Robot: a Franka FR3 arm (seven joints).
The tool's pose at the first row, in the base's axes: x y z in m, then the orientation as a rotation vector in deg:
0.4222 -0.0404 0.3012 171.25 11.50 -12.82
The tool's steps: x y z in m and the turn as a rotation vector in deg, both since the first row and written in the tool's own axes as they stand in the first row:
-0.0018 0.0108 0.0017 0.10 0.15 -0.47
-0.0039 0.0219 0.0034 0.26 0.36 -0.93
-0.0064 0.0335 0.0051 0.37 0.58 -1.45
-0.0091 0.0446 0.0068 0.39 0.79 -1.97
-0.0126 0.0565 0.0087 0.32 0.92 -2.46
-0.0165 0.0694 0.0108 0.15 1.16 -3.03
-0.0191 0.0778 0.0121 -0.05 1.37 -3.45
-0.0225 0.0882 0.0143 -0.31 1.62 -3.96
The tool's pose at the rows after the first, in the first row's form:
0.4217 -0.0515 0.3012 171.36 12.22 -12.66
0.4210 -0.0629 0.3013 171.53 12.92 -12.43
0.4200 -0.0748 0.3014 171.65 13.72 -12.17
0.4187 -0.0863 0.3016 171.68 14.52 -11.92
0.4167 -0.0987 0.3018 171.60 15.28 -11.76
0.4144 -0.1121 0.3020 171.43 16.16 -11.44
0.4129 -0.1209 0.3022 171.23 16.82 -11.14
0.4107 -0.1318 0.3019 170.97 17.62 -10.77

